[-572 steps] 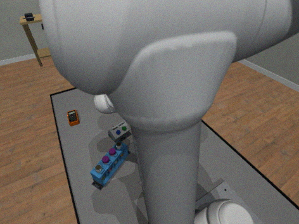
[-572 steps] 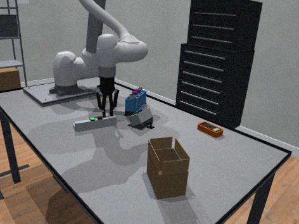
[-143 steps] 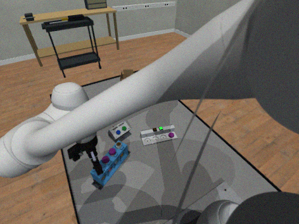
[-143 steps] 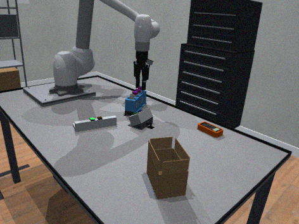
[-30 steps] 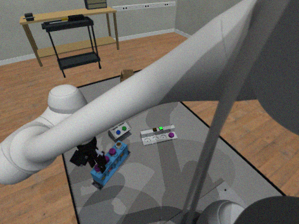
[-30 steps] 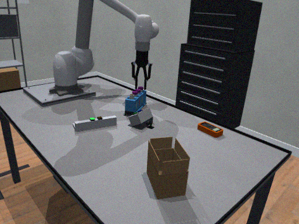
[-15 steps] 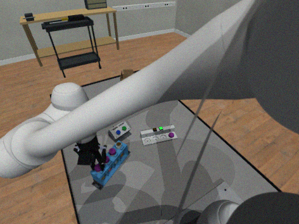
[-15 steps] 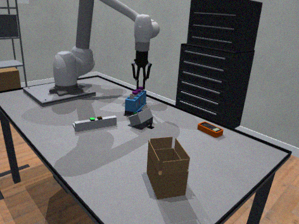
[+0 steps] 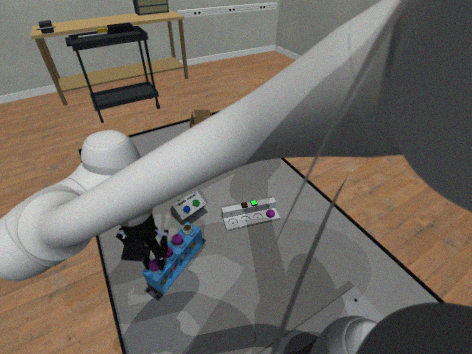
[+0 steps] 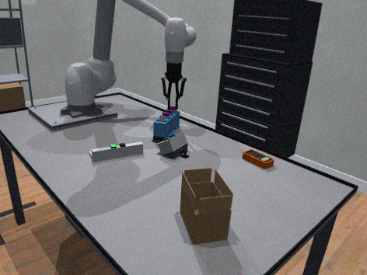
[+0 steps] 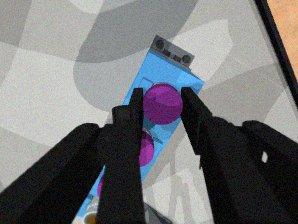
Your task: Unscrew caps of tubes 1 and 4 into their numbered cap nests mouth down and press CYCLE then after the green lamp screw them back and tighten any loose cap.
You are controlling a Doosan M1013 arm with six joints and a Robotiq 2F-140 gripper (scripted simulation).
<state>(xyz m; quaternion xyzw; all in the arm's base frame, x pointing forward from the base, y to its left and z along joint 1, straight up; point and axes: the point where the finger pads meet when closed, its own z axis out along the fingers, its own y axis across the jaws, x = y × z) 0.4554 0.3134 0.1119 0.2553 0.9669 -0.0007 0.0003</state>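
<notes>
The purple cap is 3 cm below my hand. From my hand the other things lie so: grey key housing: 23 cm ahead, 19 cm to the right, 9 cm below; then green ready key: 22 cm ahead, 21 cm to the right, 8 cm below; then blue cycle key: 21 cm ahead, 17 cm to the right, 8 cm below.
</notes>
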